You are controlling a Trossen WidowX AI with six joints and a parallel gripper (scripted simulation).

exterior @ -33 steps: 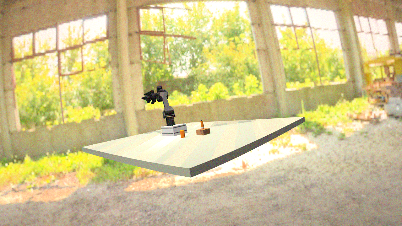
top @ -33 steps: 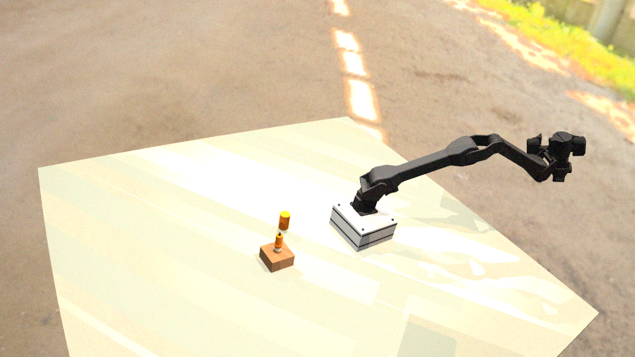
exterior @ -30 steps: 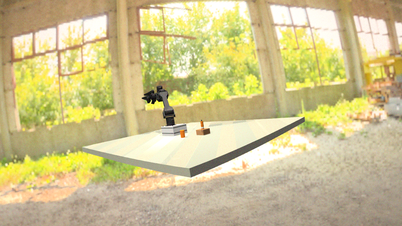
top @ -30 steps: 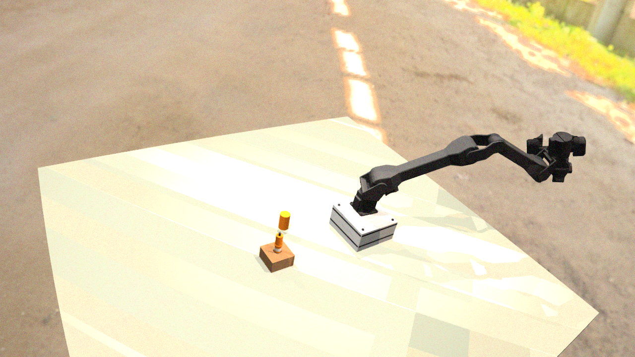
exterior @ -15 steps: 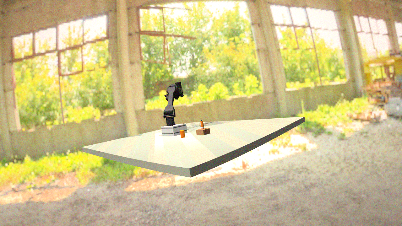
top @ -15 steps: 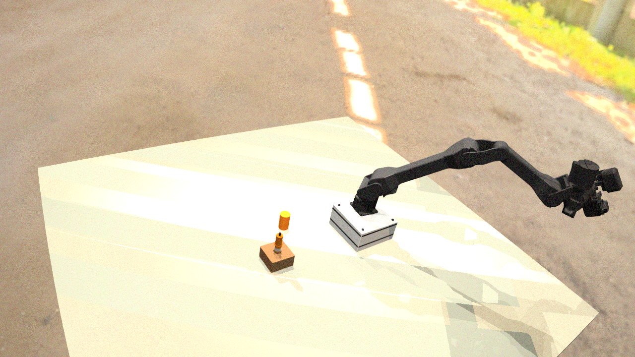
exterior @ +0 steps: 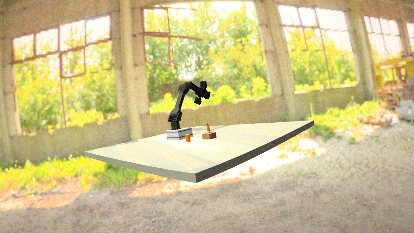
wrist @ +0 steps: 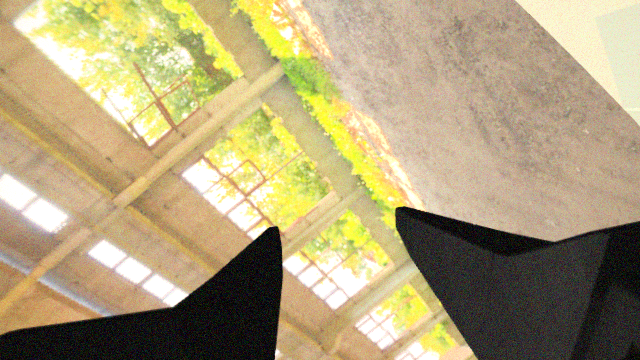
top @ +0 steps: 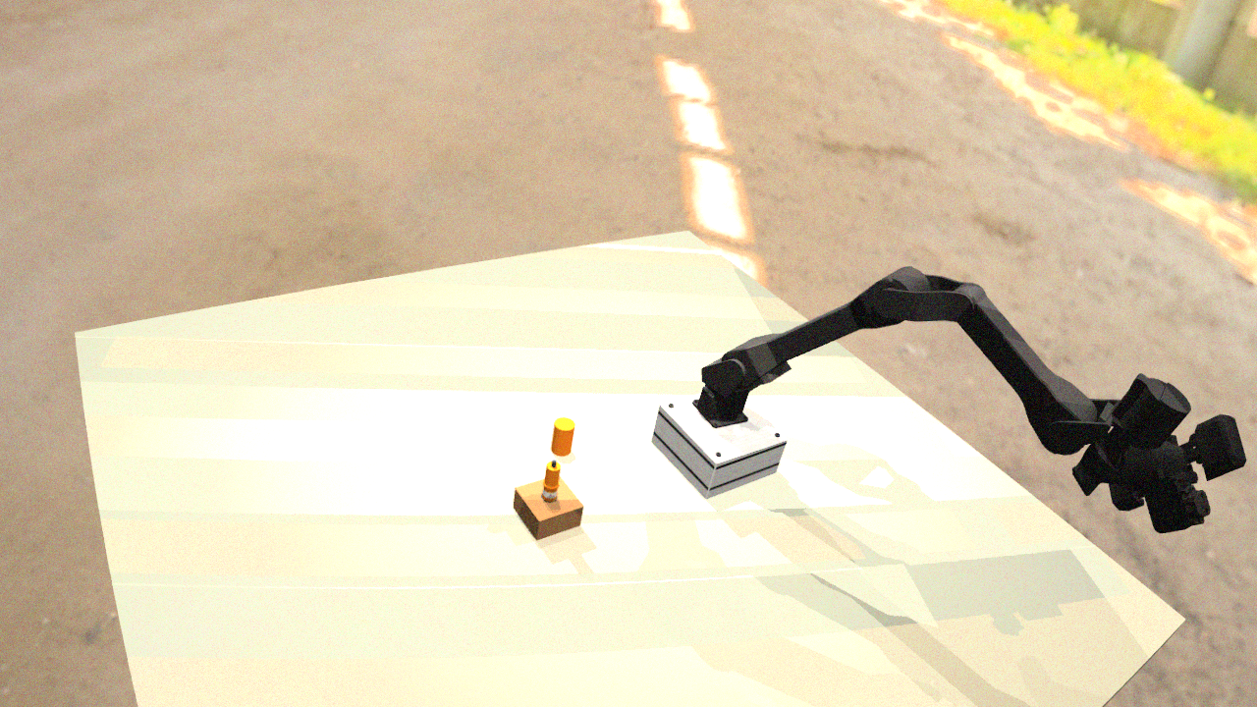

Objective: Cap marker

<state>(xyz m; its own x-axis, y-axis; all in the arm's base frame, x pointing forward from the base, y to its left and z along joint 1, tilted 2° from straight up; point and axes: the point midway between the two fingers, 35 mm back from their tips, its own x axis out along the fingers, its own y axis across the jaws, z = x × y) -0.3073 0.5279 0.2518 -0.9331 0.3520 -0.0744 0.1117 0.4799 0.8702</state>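
Right now the orange cap is 570 mm ahead of my gripper tip, 610 mm to the right of it and 280 mm below it. From my gripper tip the other things lie so: marker band 650 mm ahead, 500 mm to the right, 250 mm below.
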